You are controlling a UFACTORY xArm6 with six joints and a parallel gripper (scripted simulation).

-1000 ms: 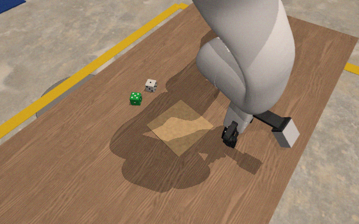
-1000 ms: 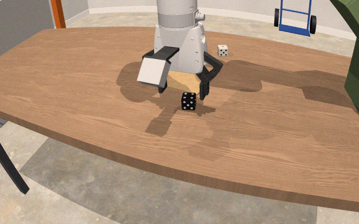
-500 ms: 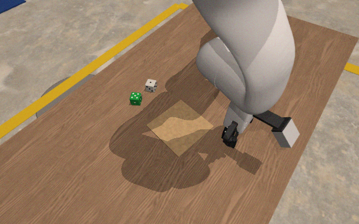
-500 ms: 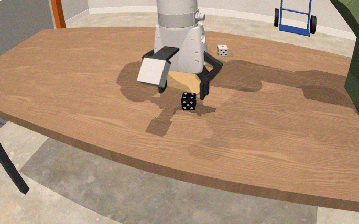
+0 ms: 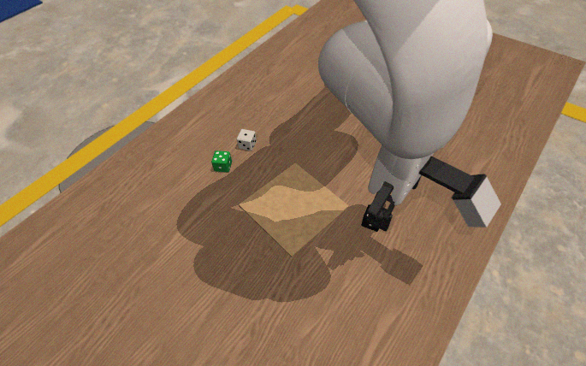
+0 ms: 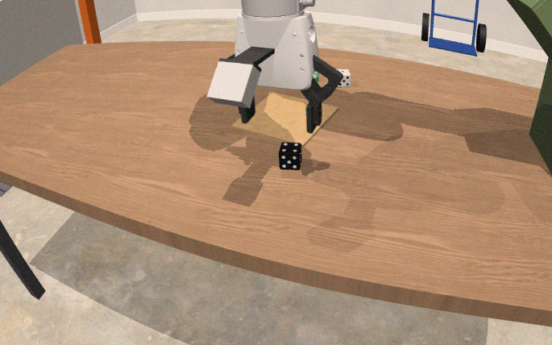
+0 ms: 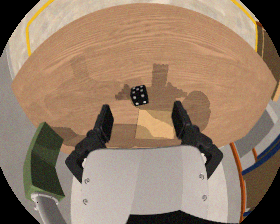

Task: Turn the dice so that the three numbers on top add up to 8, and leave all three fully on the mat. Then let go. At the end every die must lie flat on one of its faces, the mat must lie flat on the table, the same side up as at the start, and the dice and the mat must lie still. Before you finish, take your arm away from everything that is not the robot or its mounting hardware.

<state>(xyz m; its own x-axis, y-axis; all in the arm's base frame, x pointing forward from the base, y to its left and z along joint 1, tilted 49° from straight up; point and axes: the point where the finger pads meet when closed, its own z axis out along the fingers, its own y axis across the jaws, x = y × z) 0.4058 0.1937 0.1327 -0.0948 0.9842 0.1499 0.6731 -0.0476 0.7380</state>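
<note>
My hand is 100 mm short of the green die, 310 mm to the left of it and 80 mm above it. The rest, counted from my hand: tan mat (70 mm ahead, 140 mm to the right, 90 mm below); white die (30 mm ahead, 320 mm to the right, 80 mm below); black die (20 mm to the right, 80 mm below).
</note>
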